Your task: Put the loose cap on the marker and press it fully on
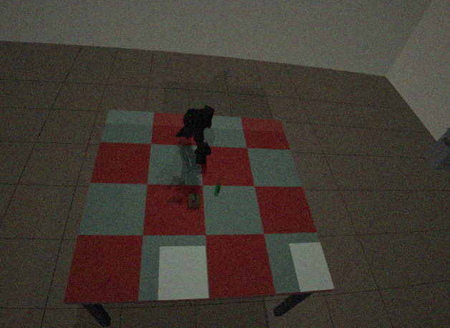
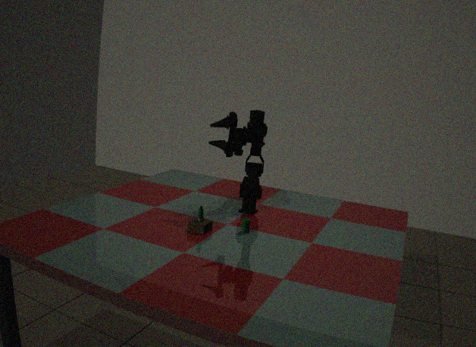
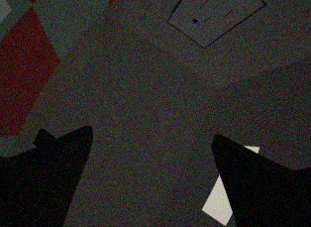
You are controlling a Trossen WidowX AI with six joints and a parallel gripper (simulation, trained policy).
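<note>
My gripper tip is now 150 mm short of the green cap, 250 mm to the right of it and 280 mm above it. The rest, counted from my gripper tip: brown holder block (230 mm ahead, 110 mm to the left, 290 mm below); then green marker (230 mm ahead, 110 mm to the left, 240 mm below).
</note>
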